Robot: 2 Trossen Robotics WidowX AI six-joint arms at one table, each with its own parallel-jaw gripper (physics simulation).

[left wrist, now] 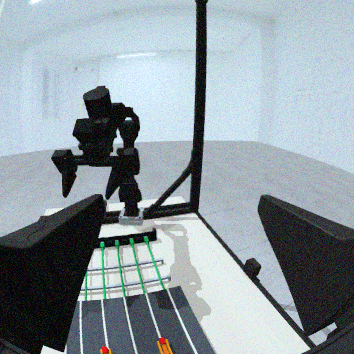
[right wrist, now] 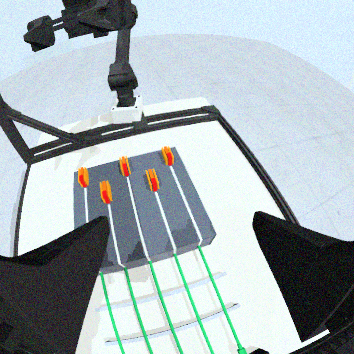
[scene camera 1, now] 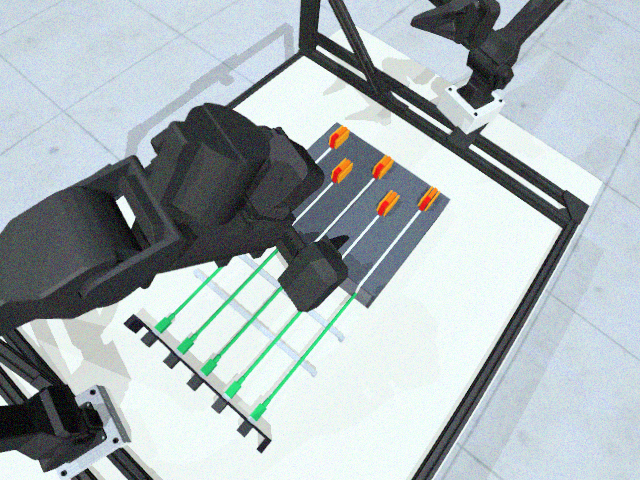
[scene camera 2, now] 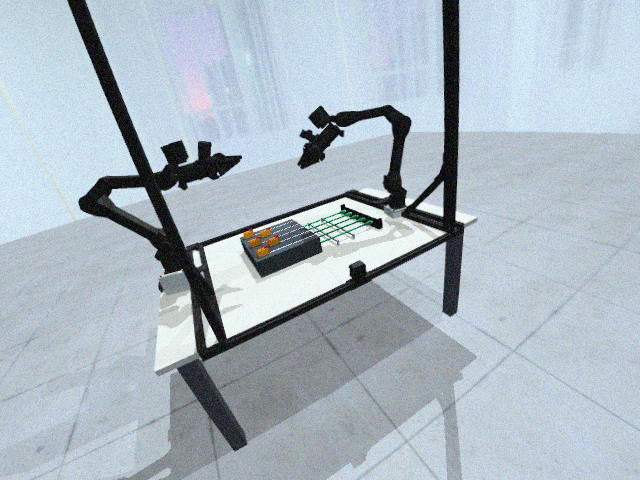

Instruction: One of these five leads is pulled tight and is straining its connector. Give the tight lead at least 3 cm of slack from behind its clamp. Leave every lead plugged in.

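Places are measured from the left arm's base along level axes (x ahead, y left, z up), in centimetres.
Pixels of known places: left gripper, fingertip midpoint: (left wrist: 184,203) (right wrist: 48,27) (scene camera 1: 388,1) (scene camera 2: 241,158); right gripper, fingertip midpoint: (left wrist: 83,197) (right wrist: 182,222) (scene camera 1: 323,209) (scene camera 2: 299,166); left arm's base at its link origin: (right wrist: 126,101) (scene camera 1: 475,95) (scene camera 2: 175,268); right arm's base at its link origin: (left wrist: 131,212) (scene camera 1: 78,431) (scene camera 2: 397,206).
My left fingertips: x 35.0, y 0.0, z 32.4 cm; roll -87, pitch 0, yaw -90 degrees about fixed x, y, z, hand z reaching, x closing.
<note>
Ahead of a thing's pixels: the offset from my left fingertips to its top centre. "spot": to the spot under its first point. Level surfaces: height alone.
Five leads, green {spot: dx +25.2, dy +24.6, dz -37.4 cm} (scene camera 1: 310,350) (right wrist: 220,299) up to the dark block {spot: dx -1.2, dy +18.1, dz -33.5 cm} (scene camera 1: 413,232) (scene camera 2: 289,262) (right wrist: 193,205) and white across its top, run from green connectors {spot: dx +38.4, dy +23.0, dz -37.1 cm} (scene camera 1: 234,388) at the black strip (scene camera 1: 264,444) (scene camera 2: 379,223) to orange clamps with red parts {spot: dx -6.1, dy +15.2, dz -30.5 cm} (scene camera 1: 428,199) (right wrist: 168,156). In scene camera 1 the right arm hides mid-stretches of several leads. The visible connectors sit at the strip. Which lead is tight I cannot tell. My right gripper (scene camera 2: 303,166) (right wrist: 182,222) is open and empty, high above the leads. My left gripper (scene camera 2: 240,157) (left wrist: 184,203) is open and empty, high beyond the clamp end.
Two pale thin rods {dx +26.6, dy +27.9, dz -38.0 cm} (scene camera 1: 314,370) {dx +19.4, dy +25.7, dz -38.0 cm} (scene camera 1: 341,338) cross beneath the green leads. The black frame (scene camera 1: 516,193) edges the white table {dz -40.1 cm} (scene camera 1: 480,310), with uprights {spot: dx +67.0, dy -13.0, dz +4.9 cm} (scene camera 2: 450,103) (left wrist: 200,100). A small black box {spot: dx +26.4, dy -26.6, dz -36.0 cm} (scene camera 2: 357,270) (left wrist: 252,268) is on the frame's long side.
</note>
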